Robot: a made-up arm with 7 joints. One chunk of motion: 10 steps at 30 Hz.
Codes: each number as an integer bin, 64 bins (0 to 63) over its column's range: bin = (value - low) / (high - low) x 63, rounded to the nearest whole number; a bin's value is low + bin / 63 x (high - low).
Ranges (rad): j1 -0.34..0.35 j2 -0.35..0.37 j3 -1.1..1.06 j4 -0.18..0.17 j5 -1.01..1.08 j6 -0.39..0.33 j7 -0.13..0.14
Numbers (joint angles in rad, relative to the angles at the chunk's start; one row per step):
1: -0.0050 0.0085 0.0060 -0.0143 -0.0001 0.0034 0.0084
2: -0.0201 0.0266 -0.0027 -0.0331 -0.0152 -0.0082 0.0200
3: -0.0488 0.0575 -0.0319 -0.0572 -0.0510 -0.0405 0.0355
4: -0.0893 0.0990 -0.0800 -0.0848 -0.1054 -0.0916 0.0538
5: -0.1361 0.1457 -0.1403 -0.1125 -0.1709 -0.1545 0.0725
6: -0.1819 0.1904 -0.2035 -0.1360 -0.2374 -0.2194 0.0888
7: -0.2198 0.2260 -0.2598 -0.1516 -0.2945 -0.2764 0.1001
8: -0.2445 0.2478 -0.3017 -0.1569 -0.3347 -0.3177 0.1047
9: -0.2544 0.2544 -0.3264 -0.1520 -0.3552 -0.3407 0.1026
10: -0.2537 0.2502 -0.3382 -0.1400 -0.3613 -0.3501 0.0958
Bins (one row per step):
1: 31 31 32 30 30 34 32
2: 29 33 32 26 30 33 35
3: 27 36 31 22 29 31 39
4: 23 39 30 17 27 26 43
5: 19 43 28 12 25 21 47
6: 14 47 26 8 23 15 51
7: 11 50 25 5 22 10 54
8: 9 52 23 4 20 6 55
9: 8 53 23 5 20 4 54
10: 8 53 22 7 20 3 53

